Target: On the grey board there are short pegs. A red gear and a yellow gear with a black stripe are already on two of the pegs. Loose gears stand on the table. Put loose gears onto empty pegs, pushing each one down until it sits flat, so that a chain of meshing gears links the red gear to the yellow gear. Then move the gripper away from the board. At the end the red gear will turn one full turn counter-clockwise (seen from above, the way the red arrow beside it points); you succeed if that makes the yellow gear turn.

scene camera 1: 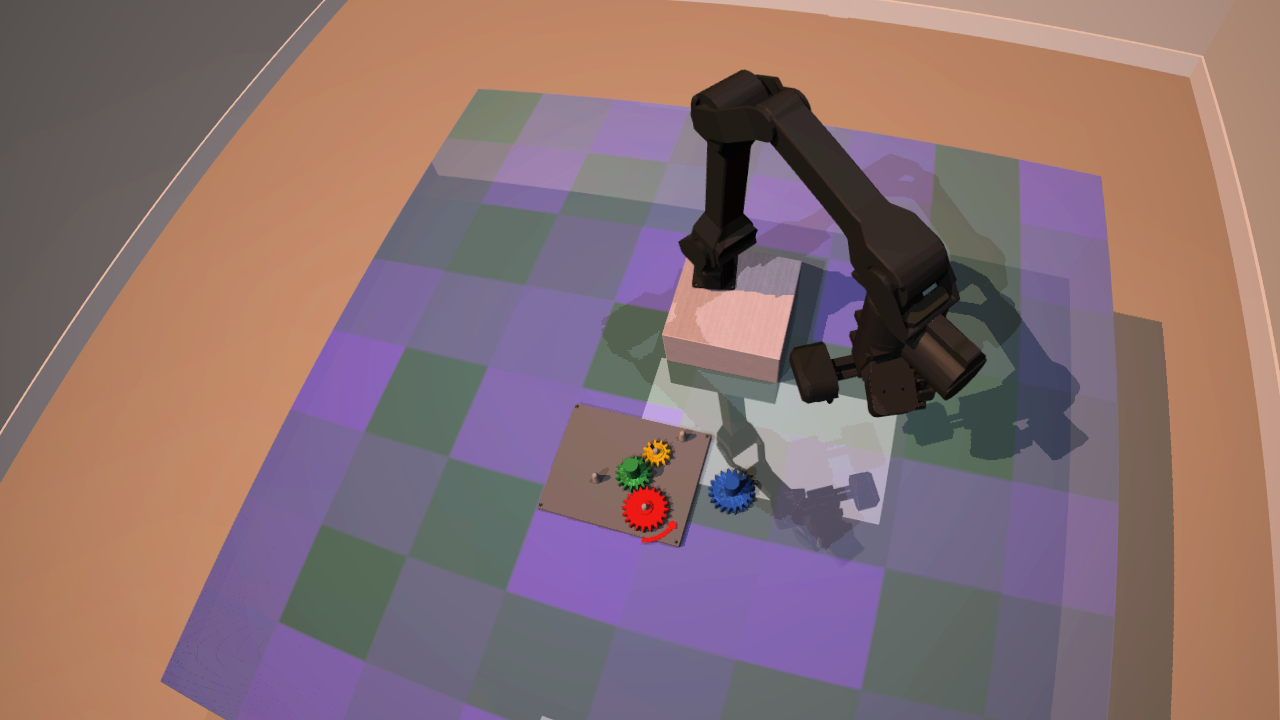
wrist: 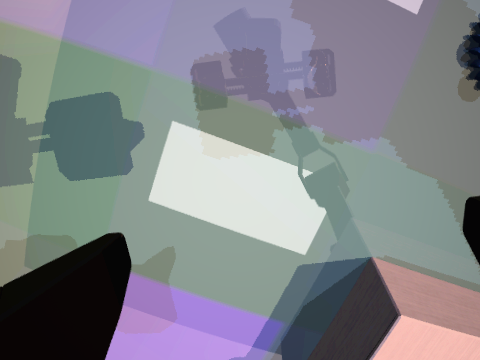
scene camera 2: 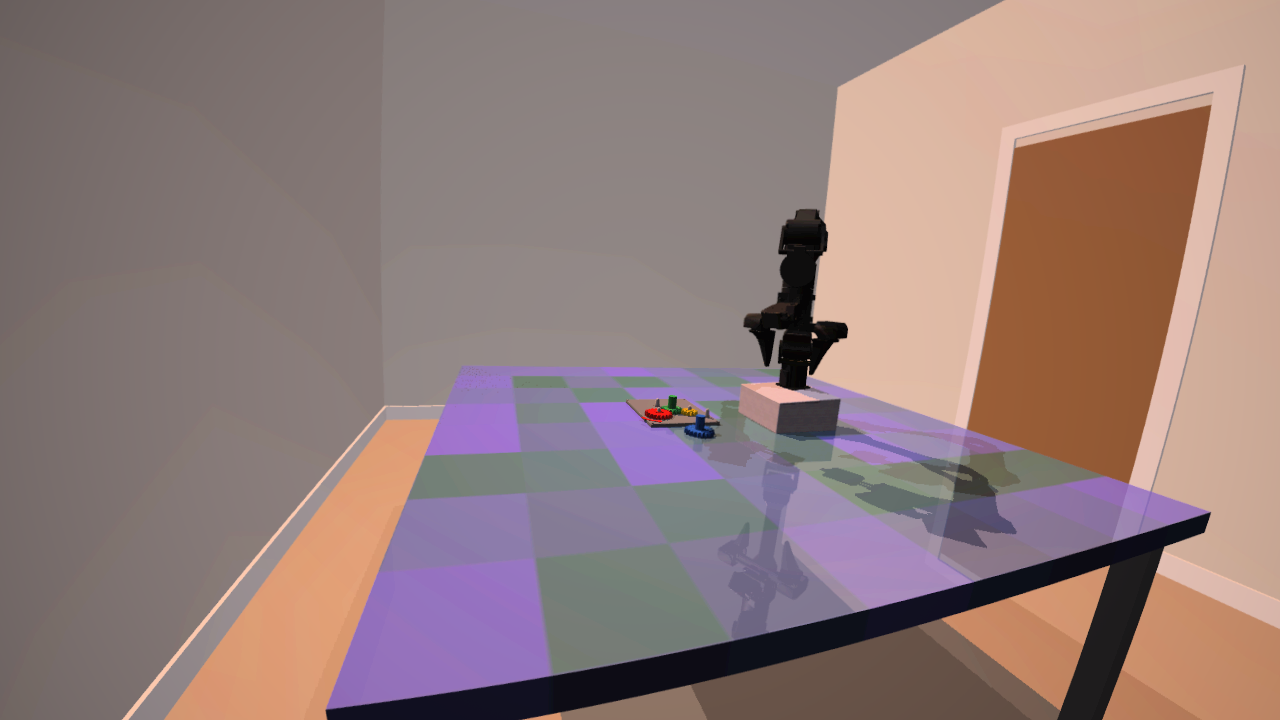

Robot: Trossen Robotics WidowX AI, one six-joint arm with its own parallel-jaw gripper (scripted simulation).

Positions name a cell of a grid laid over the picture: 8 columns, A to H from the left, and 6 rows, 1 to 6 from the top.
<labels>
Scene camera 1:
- my gripper: F4
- blue gear: E5
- green gear: D4
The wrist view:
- my gripper: E4
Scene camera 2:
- my gripper: E4
</labels>
